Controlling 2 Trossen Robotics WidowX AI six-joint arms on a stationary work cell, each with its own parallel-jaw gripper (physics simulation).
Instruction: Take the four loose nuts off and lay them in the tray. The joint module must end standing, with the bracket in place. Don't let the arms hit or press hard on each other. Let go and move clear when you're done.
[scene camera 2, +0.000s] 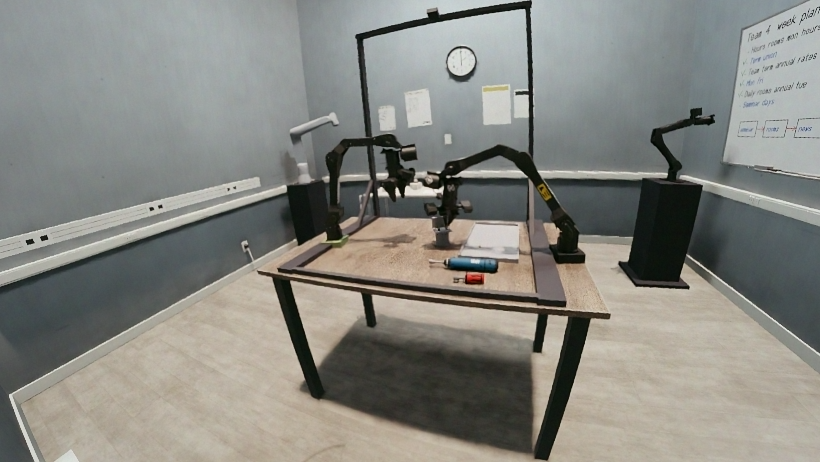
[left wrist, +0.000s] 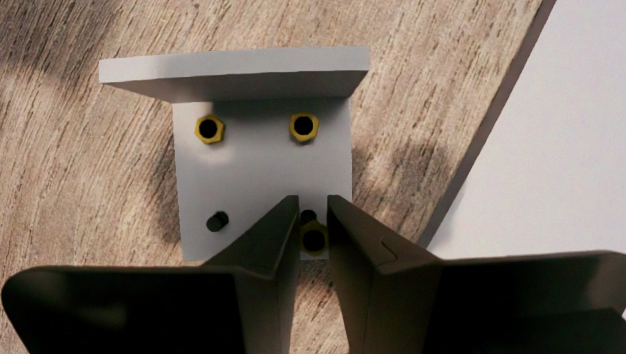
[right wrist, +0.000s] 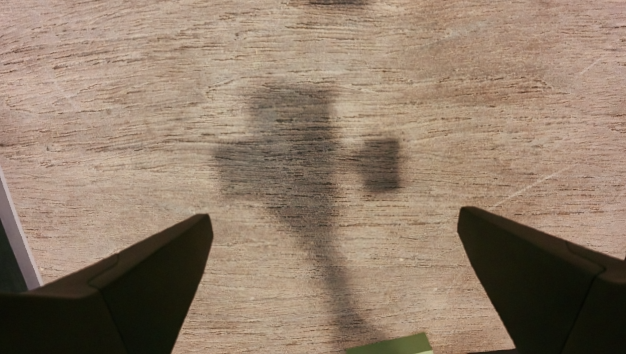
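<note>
The grey joint module stands upright on the table with the light grey bracket on top. Two yellow nuts sit on the studs beside the bracket's upright wall. One near stud is bare. My left gripper is shut on another yellow nut, which shows offset from the other near stud. My right gripper is open and empty, high above the table. The white tray lies right of the module; small contents cannot be made out.
A blue power screwdriver and a red tool lie in front of the tray. Dark frame rails border the table. A green plate lies at the right arm's base. The two arms' wrists show close together in the scene view.
</note>
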